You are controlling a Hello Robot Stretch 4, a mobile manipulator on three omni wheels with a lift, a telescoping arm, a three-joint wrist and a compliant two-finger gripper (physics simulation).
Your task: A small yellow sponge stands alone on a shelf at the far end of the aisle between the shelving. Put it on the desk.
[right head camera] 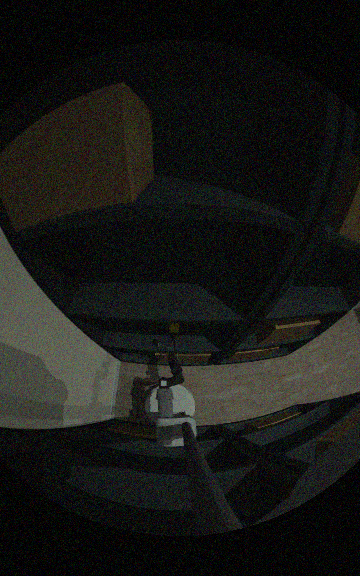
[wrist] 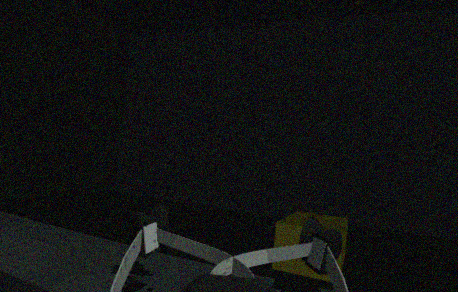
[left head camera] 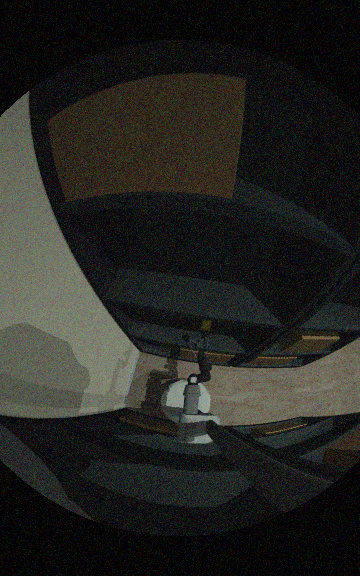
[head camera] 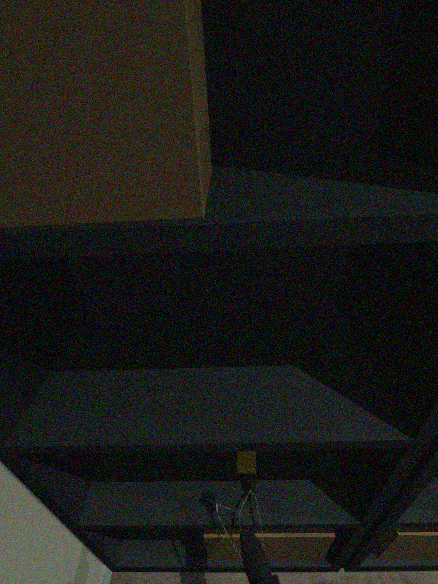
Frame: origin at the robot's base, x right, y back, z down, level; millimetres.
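Seen in the pictures: gripper, fingertip midpoint: point(right head camera: 164, 335) point(wrist: 234, 228) point(left head camera: 196, 331) point(head camera: 229, 482).
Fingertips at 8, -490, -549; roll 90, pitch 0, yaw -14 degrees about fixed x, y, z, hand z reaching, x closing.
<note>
Pixels of each thing's middle, then the offset from my fingertips to it, as dx, dy, dz. Level surfaces: height alone.
- small yellow sponge, body centre: point(wrist: 314, 240) point(head camera: 246, 454) point(right head camera: 174, 324) point(left head camera: 206, 322) +70, -86, +20
- shelf board, surface height: dz -415
- large brown box, body centre: point(head camera: 40, 95) point(left head camera: 148, 137) point(right head camera: 72, 159) -219, -87, -1007
The small yellow sponge point(head camera: 246, 462) point(left head camera: 206, 325) point(right head camera: 174, 328) point(wrist: 286, 242) shows in the dark gap under a shelf board point(head camera: 200, 410). What its base rests on is hard to make out. My gripper point(head camera: 227, 491) point(left head camera: 196, 340) point(right head camera: 165, 342) point(wrist: 234, 228) is open, with nothing between its fingers. In the wrist view the right fingertip overlaps the sponge's front face, and the sponge is at the right, beyond that finger, off the centre between the fingertips. Whether the fingertip touches it cannot be told. The desk does not show.
A large brown box point(head camera: 100, 115) point(left head camera: 150, 140) point(right head camera: 70, 165) sits on an upper board. A pale wall point(head camera: 30, 530) point(left head camera: 30, 250) stands at the left. A dark slanting post point(head camera: 400, 485) is right of the sponge. More shelving point(left head camera: 170, 482) lies behind my base.
</note>
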